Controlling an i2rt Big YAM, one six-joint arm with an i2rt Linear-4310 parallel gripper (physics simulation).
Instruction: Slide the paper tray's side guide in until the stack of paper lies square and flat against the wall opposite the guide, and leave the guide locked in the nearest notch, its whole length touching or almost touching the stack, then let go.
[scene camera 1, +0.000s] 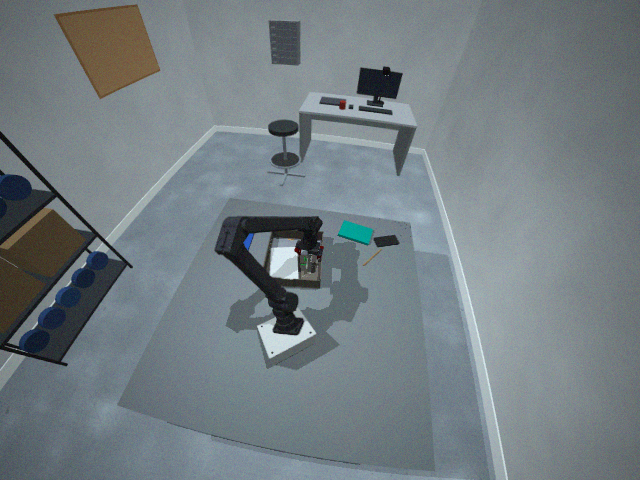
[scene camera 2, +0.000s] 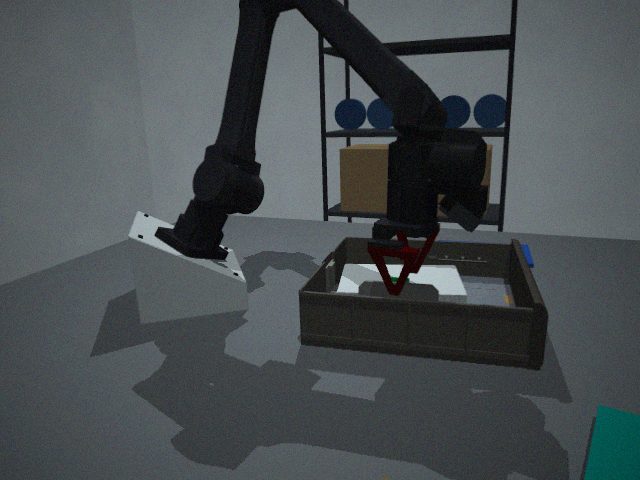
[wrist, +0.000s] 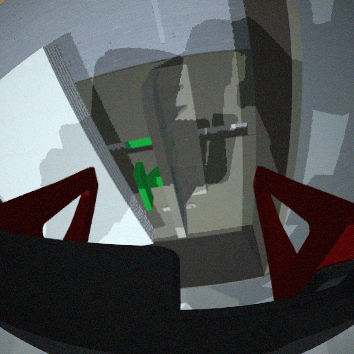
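Pixels of known places: gripper, fingertip midpoint: (scene camera 1: 308, 256) (scene camera 2: 404, 283) (wrist: 175, 175); arm's base, link origin: (scene camera 1: 288, 326) (scene camera 2: 191, 247).
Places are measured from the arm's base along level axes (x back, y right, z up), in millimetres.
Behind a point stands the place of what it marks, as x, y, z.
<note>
The brown paper tray (scene camera 1: 305, 283) @[-250, -14, -54] (scene camera 2: 382, 325) @[-387, 27, -56] (wrist: 225, 256) @[-262, 20, -47] holds a white stack of paper (scene camera 1: 283, 258) @[-358, -183, -59] (scene camera 2: 445, 279) @[-408, -195, -59] (wrist: 30, 115) @[-407, -159, -59]. In the wrist view the stack lies skewed to the grey upright side guide (scene camera 2: 422, 292) @[-415, -55, -32] (wrist: 167, 130) @[-390, -51, -73]. A wedge-shaped gap lies between them, narrower toward the bottom of that view. Green latch parts (scene camera 2: 400, 279) (wrist: 142, 182) @[-382, -64, -18] stick out on the guide's stack side. My gripper (scene camera 1: 310, 252) @[-389, -45, -18] (scene camera 2: 404, 282) @[-389, -45, -18] (wrist: 175, 175) @[-389, -45, -18] is open and empty, its fingers wide apart above the guide, one over the stack's side. The notch engagement cannot be made out.
A teal book (scene camera 1: 355, 232) @[-706, 156, -81] (scene camera 2: 615, 444) @[-673, 120, -81], a black phone-like slab (scene camera 1: 386, 240) @[-719, 358, -91] and a thin orange stick (scene camera 1: 372, 257) @[-559, 294, -92] lie beyond the guide's side of the tray. A blue object (scene camera 1: 248, 241) @[-418, -443, -91] (scene camera 2: 527, 255) @[-500, -508, -91] lies by the opposite wall. The tray walls surround the work area.
</note>
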